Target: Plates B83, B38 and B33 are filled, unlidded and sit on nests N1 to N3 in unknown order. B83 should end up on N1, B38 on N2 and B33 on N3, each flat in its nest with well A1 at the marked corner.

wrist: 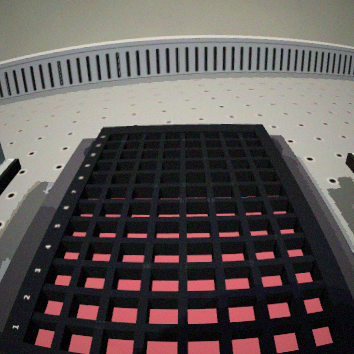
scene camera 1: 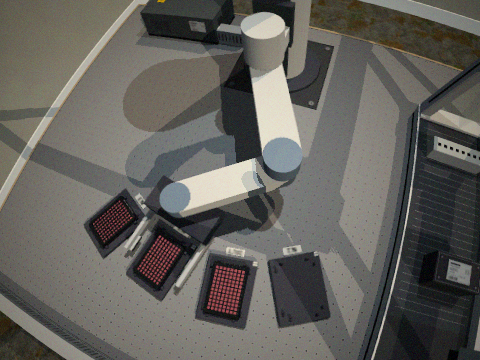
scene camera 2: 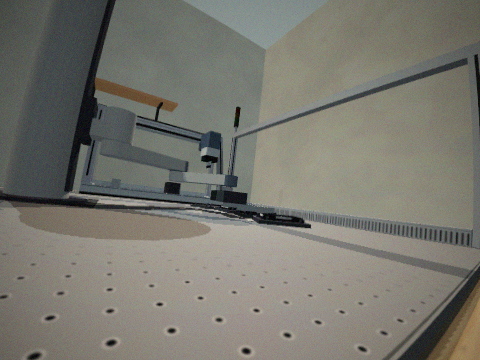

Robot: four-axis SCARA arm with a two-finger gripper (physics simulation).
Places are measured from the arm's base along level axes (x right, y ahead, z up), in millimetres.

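Pixels of known places: gripper, between the fingertips: (wrist: 181,138) (scene camera 1: 151,267) (scene camera 2: 263,208).
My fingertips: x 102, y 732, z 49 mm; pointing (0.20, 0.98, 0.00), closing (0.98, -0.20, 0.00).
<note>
Behind a point stands the place of what it marks.
Three dark plates with pink-filled wells sit in dark nests: the left plate (scene camera 1: 114,221) {x 259, y 664, z 38 mm}, the middle plate (scene camera 1: 159,260) {x 93, y 708, z 39 mm} (wrist: 182,240) {x 94, y 690, z 39 mm} and the right plate (scene camera 1: 226,289) {x -87, y 711, z 38 mm}. A fourth nest (scene camera 1: 299,290) {x -248, y 656, z 25 mm} at the right holds no plate. My gripper (scene camera 1: 155,267) {x 102, y 731, z 49 mm} (wrist: 181,138) {x 102, y 731, z 49 mm} is open, with its fingers apart on the two long sides of the middle plate and nothing held. In the wrist view the middle plate appears flat on its nest (wrist: 67,190) {x 59, y 720, z 39 mm}, with row numbers along its left edge and 1 nearest the camera. Plate names cannot be read.
Small white labels stand behind the nests, including one (scene camera 1: 235,251) {x -71, y 616, z 15 mm} behind the right plate's nest. A dark box (scene camera 1: 175,22) {x 404, y -35, z 95 mm} stands at the back left. A fence rail and dark slatted area with another box (scene camera 1: 452,272) {x -558, y 535, z 133 mm} are at the right. A slotted edge strip (wrist: 180,59) {x 155, y 1004, z 31 mm} runs beyond the nests.
</note>
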